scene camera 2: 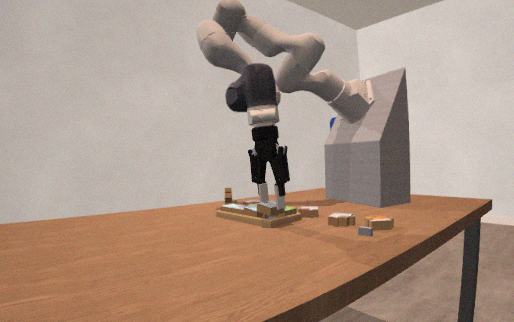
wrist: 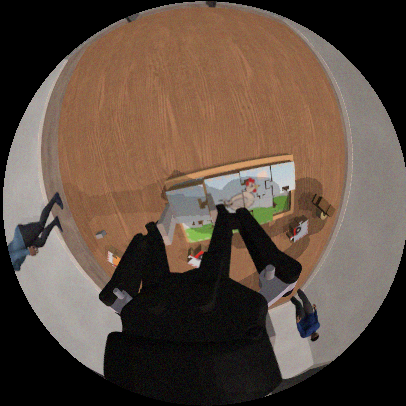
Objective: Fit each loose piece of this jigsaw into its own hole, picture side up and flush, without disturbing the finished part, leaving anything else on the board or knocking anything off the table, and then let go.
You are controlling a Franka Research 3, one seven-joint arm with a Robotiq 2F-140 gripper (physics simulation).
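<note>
My gripper is shut on a grey-blue sky piece, picture side up. The piece is over the corner hole at the board's left end in the wrist view. In the scene view it stands higher than the pieces beside it; whether it touches them I cannot tell. The framed board holds the joined hen picture. Loose pieces lie off the board: a red-and-white one, another red-and-white one and an orange-and-white one. Fingers hide part of the board.
Two more views of light-topped loose pieces show right of the board in the scene view. A small grey block lies near the orange piece. A wooden figure-like object stands beyond the board's other end.
</note>
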